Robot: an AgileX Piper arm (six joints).
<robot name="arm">
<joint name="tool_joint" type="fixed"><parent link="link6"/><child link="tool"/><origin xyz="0 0 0" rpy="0 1.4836 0"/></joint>
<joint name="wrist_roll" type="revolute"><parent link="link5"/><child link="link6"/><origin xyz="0.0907 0 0.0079"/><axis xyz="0.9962 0 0.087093"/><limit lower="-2.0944" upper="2.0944"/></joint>
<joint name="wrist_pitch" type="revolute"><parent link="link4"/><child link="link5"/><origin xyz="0 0 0"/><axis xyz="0 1 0"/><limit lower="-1.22" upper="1.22"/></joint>
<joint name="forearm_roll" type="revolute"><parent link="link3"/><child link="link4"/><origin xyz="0.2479 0 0.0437"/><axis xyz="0.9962 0 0.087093"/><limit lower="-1.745" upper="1.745"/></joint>
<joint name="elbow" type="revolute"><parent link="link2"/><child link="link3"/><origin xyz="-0.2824 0 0.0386"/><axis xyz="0 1 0"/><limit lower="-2.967" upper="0"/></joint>
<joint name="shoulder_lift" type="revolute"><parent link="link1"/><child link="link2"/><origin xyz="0 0 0"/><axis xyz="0 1 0"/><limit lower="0" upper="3.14"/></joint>
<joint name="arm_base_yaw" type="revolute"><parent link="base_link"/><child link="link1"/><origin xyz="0 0 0.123"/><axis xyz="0 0 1"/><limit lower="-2.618" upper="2.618"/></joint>
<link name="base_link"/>
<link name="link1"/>
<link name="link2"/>
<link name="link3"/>
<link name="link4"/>
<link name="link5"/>
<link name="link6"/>
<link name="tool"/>
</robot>
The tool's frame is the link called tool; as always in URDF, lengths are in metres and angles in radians.
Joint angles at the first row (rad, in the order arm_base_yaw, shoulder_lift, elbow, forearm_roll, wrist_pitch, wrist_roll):
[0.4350 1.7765 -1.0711 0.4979 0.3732 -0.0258]
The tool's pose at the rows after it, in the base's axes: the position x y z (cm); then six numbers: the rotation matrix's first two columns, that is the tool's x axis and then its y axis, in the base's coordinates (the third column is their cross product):
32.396, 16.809, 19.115, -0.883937, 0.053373, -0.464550, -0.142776, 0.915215, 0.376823
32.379, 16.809, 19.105, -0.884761, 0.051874, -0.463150, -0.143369, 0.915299, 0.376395
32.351, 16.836, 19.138, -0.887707, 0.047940, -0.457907, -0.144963, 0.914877, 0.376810
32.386, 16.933, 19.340, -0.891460, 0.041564, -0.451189, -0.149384, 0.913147, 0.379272
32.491, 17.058, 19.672, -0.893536, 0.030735, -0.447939, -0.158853, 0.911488, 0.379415
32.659, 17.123, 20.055, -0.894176, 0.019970, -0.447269, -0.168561, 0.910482, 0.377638
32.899, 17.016, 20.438, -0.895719, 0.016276, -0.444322, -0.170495, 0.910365, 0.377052
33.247, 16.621, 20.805, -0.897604, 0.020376, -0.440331, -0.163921, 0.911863, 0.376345
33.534, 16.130, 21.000, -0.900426, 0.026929, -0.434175, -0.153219, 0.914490, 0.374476
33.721, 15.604, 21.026, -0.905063, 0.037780, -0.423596, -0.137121, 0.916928, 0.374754
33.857, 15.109, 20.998, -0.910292, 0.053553, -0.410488, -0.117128, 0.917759, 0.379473
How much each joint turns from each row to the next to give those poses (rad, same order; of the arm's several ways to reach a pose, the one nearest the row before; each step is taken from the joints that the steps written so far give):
[0.0000 0.0000 -0.0001 -0.0005 0.0014 -0.0003]
[0.0000 0.0000 0.0000 -0.0005 0.0020 -0.0004]
[0.0000 0.0000 -0.0026 -0.0004 0.0095 -0.0003]
[0.0000 0.0000 -0.0104 -0.0006 0.0188 -0.0003]
[0.0000 0.0000 -0.0159 -0.0056 0.0220 -0.0001]
[-0.0017 0.0000 -0.0177 -0.0091 0.0218 0.0009]
[-0.0068 0.0000 -0.0179 -0.0093 0.0230 0.0045]
[-0.0149 -0.0003 -0.0168 -0.0092 0.0233 0.0051]
[-0.0161 0.0000 -0.0103 -0.0084 0.0188 0.0051]
[-0.0160 0.0000 -0.0033 -0.0035 0.0152 0.0051]
[-0.0154 0.0000 -0.0005 0.0034 0.0130 0.0046]

